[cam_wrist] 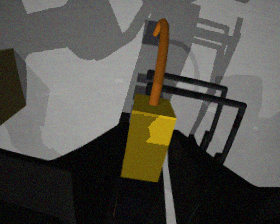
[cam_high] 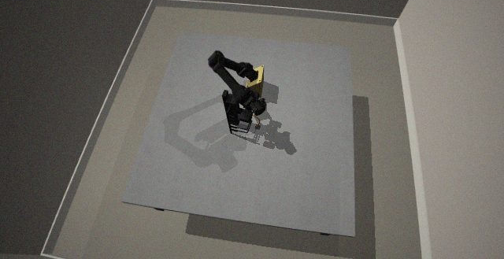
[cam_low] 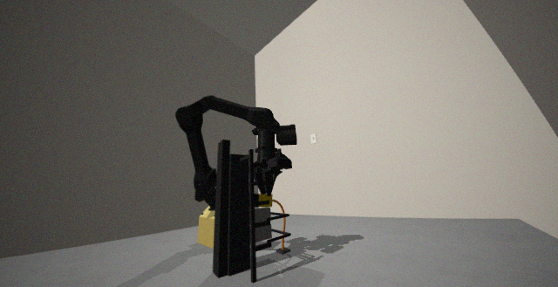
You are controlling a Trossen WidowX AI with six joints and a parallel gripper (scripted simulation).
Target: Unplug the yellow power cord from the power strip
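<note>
Right now the yellow plug is 3 cm to the right of my gripper tip.
</note>
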